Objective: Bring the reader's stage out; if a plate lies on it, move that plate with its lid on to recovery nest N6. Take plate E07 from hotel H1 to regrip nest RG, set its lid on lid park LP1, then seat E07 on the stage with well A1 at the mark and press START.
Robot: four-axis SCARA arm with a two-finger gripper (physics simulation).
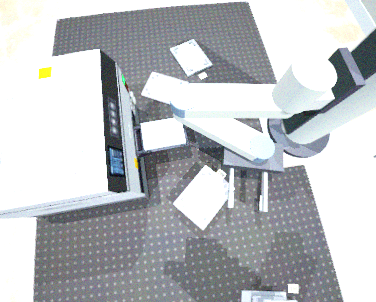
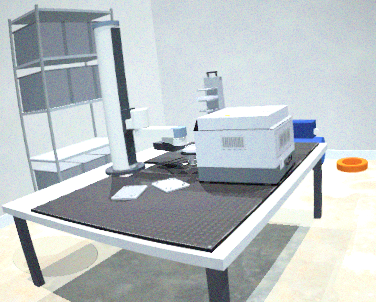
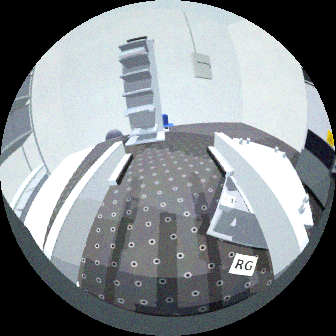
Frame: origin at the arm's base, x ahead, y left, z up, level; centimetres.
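Seen in the pictures: gripper, between the fingertips: (image 1: 246, 209) (image 2: 189, 144) (image 3: 168, 143); arm's base, origin of its link: (image 1: 296, 128) (image 2: 125, 169).
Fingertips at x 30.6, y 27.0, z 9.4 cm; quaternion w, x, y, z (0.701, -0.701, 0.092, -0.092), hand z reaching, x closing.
Offsets run from my fingertips to a thing's top centre. "*": to the spot under its first point. Level surfaces: height alone.
My gripper (image 1: 247, 207) (image 3: 168, 143) is open and empty, its fingers apart above the mat beside regrip nest RG @[dx +11.8, dy -5.9, dz -1.1 cm] (image 1: 202, 197) (image 3: 240, 227). The nest has an A1 mark; no plate is seen on its visible part. The reader @[dx +49.6, dy -24.8, dz +22.3 cm] (image 1: 65, 135) (image 2: 245, 145) has its stage @[dx +23.5, dy -26.1, dz +3.7 cm] (image 1: 165, 149) out, with a white plate-like slab @[dx +22.0, dy -26.2, dz +4.8 cm] (image 1: 162, 133) on it; whether it has a lid is unclear. Hotel H1 (image 1: 265, 296) (image 2: 214, 90) (image 3: 157, 95) stands upright; a plate may be on an upper shelf, its label unreadable. A green button @[* dx +31.5, dy -41.2, dz +11.9 cm] (image 1: 123, 80) is on the reader's front.
Two pale nests, one @[dx +7.3, dy -65.2, dz -6.3 cm] (image 1: 191, 57) (image 2: 129, 192) farther from the reader and one @[dx +20.0, dy -50.4, dz -6.1 cm] (image 1: 161, 87) (image 2: 170, 185) nearer the arm, lie on the mat @[dz -8.1 cm] (image 1: 90, 255) (image 2: 175, 225); their labels are unreadable. The arm's column (image 2: 111, 100) stands at the mat's edge. The arm partly covers the nearer nest.
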